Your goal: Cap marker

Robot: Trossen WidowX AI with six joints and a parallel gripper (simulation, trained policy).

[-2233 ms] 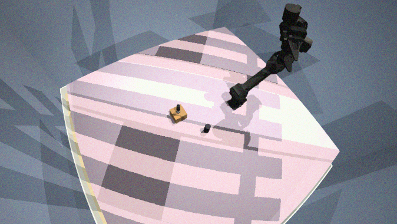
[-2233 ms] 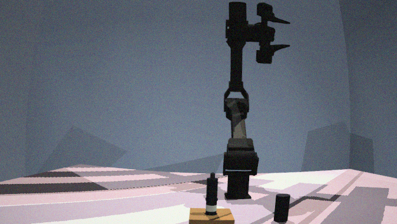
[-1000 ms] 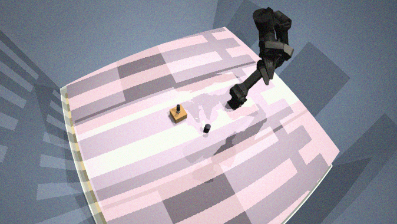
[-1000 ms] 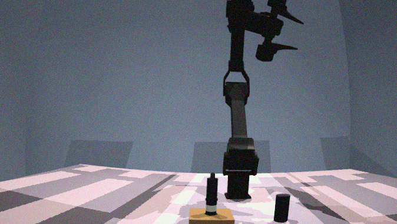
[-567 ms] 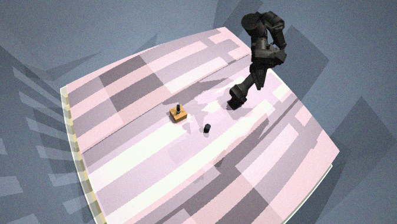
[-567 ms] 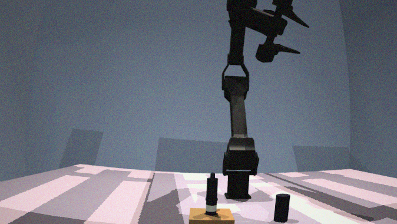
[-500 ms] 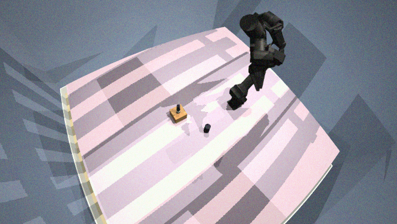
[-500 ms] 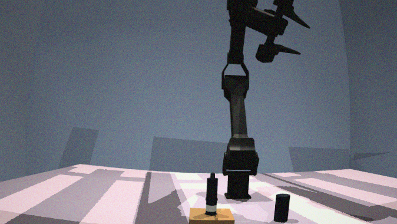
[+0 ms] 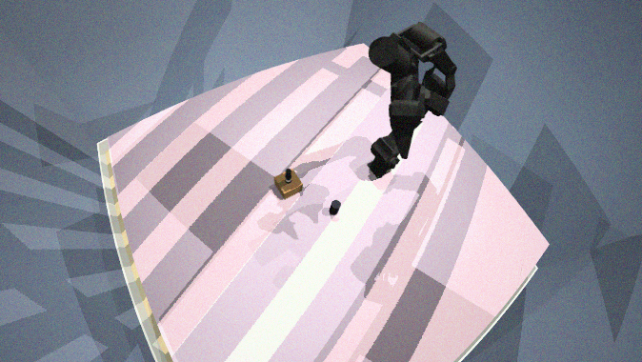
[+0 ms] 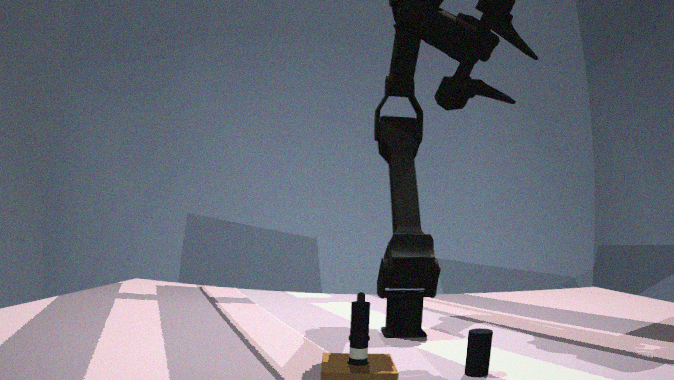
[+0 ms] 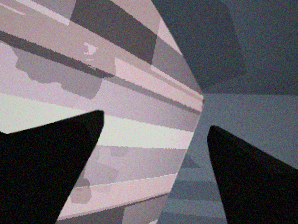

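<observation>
Now: gripper tip 50 mm short of the black cap, 80 mm to the left of it and 330 mm above it. The rest, counted from my gripper tip: tan holder block 130 mm ahead, 220 mm to the right, 340 mm below.
</observation>
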